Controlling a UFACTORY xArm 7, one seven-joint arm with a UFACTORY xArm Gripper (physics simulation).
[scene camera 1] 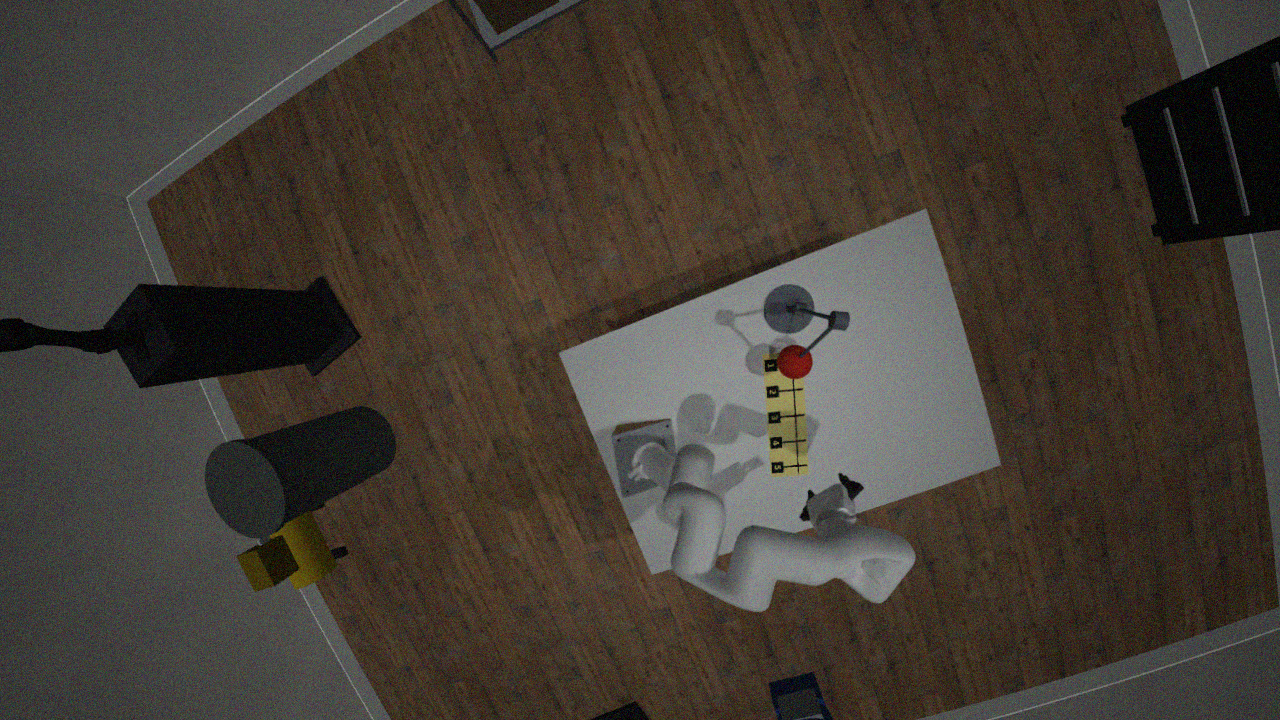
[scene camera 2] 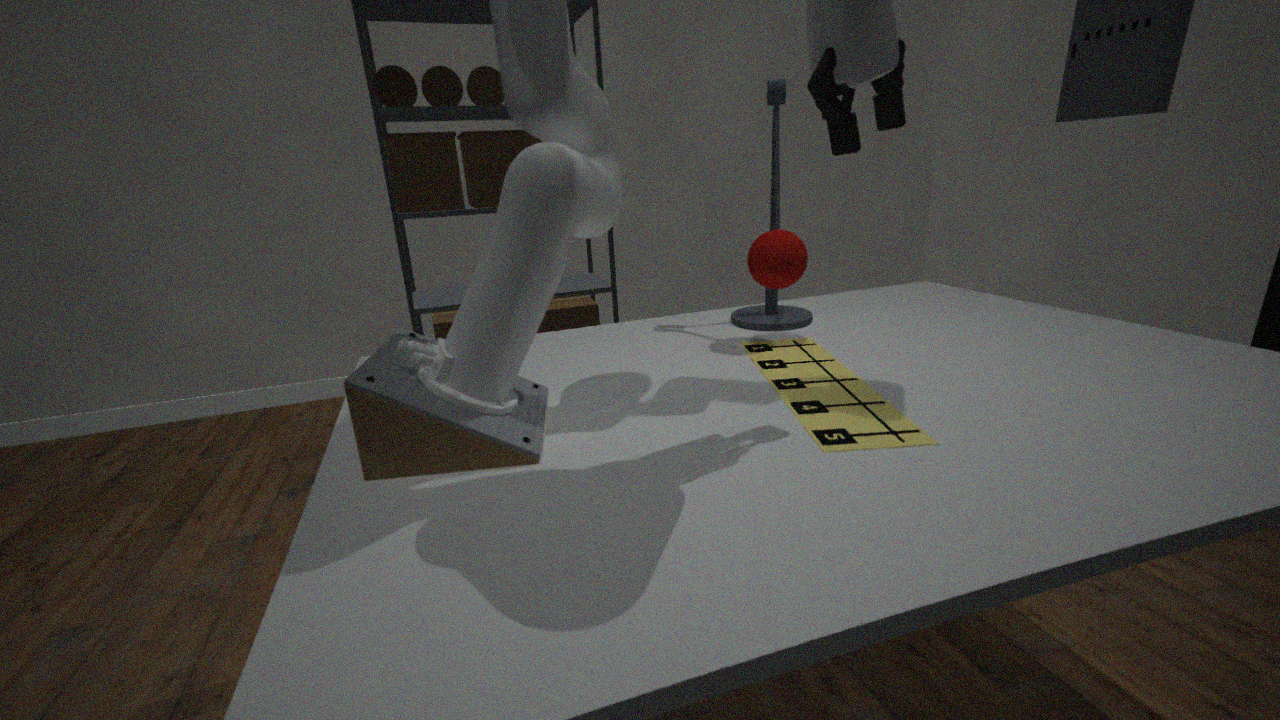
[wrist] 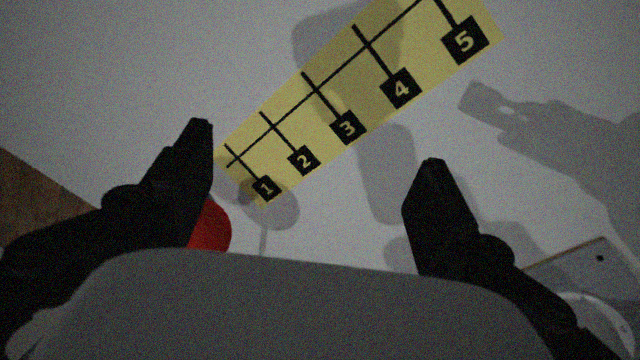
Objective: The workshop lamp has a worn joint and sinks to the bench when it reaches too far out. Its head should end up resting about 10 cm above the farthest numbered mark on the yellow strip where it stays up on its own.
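Places are measured from the arm's base along level axes (x ahead, y left, z up), in centimetres.
Where they show: gripper, between the fingertips: (scene camera 1: 827, 485) (scene camera 2: 869, 140) (wrist: 315, 167); arm's base, origin of its link: (scene camera 1: 649, 459) (scene camera 2: 468, 388).
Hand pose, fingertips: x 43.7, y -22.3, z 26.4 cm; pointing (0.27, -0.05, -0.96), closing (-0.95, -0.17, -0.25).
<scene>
Each offset is from my fingertips to the top centre of the thing. "*": to the spot under its first point. Level surfaces: height alone.
The lamp has a round grey base @(* dx +21.4, dy +44.8, dz -31.3 cm) (scene camera 1: 780, 297) (scene camera 2: 747, 318), thin grey arms joined at a raised elbow (scene camera 1: 839, 319) (scene camera 2: 776, 92), and a red ball head @(* dx +11.3, dy +29.3, dz -13.2 cm) (scene camera 1: 794, 361) (scene camera 2: 777, 259) (wrist: 212, 227). The head hangs above the bench near mark 1. The yellow strip @(* dx +0.9, dy +5.1, dz -32.5 cm) (scene camera 1: 787, 429) (scene camera 2: 816, 394) (wrist: 330, 105) lies flat with marks 1 to 5, mark 5 farthest from the lamp base. My gripper (scene camera 1: 832, 497) (scene camera 2: 866, 130) (wrist: 315, 167) is open and empty, high above the bench, beyond the mark 5 end in scene camera 1. In the wrist view the left finger partly hides the head.
The white bench @(dz -32.6 cm) (scene camera 1: 895, 385) (scene camera 2: 1074, 420) carries my arm's base plate (scene camera 1: 640, 440) (scene camera 2: 447, 407) at one side. Shadows of the arm fall across the bench and strip. A shelf rack (scene camera 2: 401, 259) stands behind the bench. A dark cylinder (scene camera 1: 313, 456) stands away from the bench.
</scene>
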